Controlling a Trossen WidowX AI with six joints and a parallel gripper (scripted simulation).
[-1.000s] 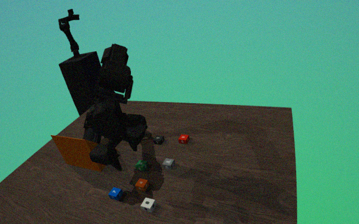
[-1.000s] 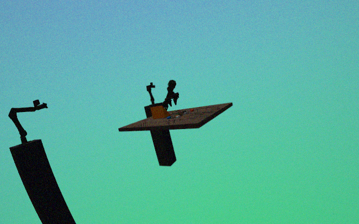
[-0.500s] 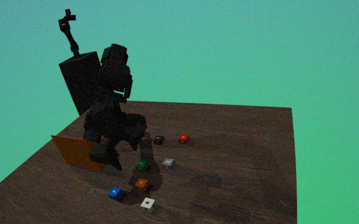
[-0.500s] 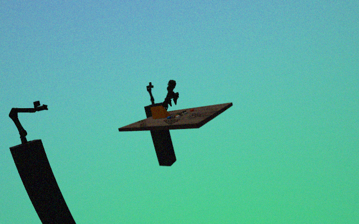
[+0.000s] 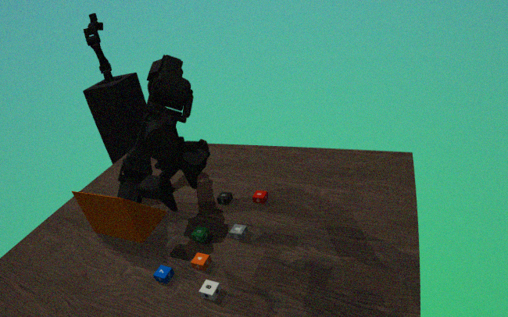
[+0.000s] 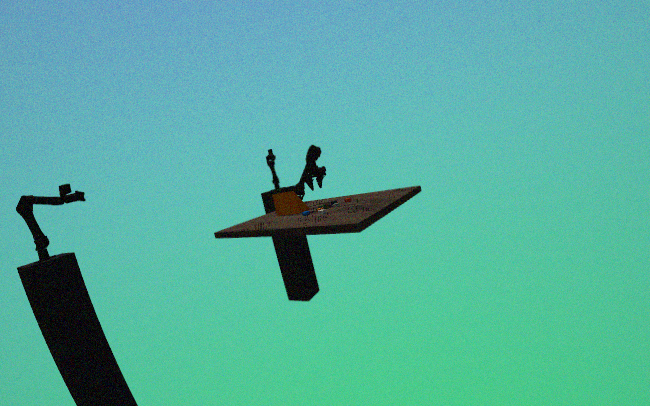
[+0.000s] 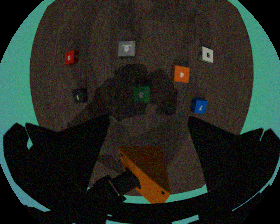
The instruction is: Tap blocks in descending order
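Right now my gripper tip is 8 cm short of the white block, 15 cm to the left of it and 12 cm above it. Round my gripper tip: green block: 1 cm to the left, 12 cm below; grey block: 9 cm ahead, 3 cm to the left, 12 cm below; orange block: 3 cm ahead, 7 cm to the right, 12 cm below.
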